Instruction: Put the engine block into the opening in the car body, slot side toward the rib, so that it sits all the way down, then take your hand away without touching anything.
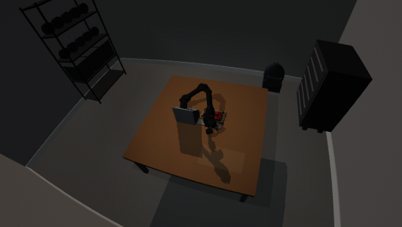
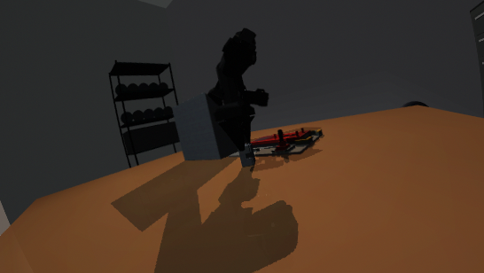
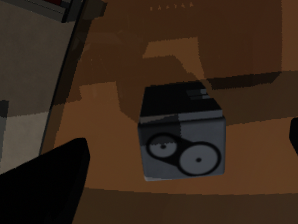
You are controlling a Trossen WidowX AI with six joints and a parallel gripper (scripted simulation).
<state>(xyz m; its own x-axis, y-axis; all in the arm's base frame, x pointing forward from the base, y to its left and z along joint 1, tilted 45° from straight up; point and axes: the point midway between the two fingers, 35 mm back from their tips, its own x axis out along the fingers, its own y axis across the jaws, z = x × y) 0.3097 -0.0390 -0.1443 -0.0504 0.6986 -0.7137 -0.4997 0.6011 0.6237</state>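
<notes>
The grey engine block lies 2 cm below my gripper tip. Round my gripper tip: grey baseplate: 20 cm to the left, 3 cm below, 2 cm behind.
</notes>
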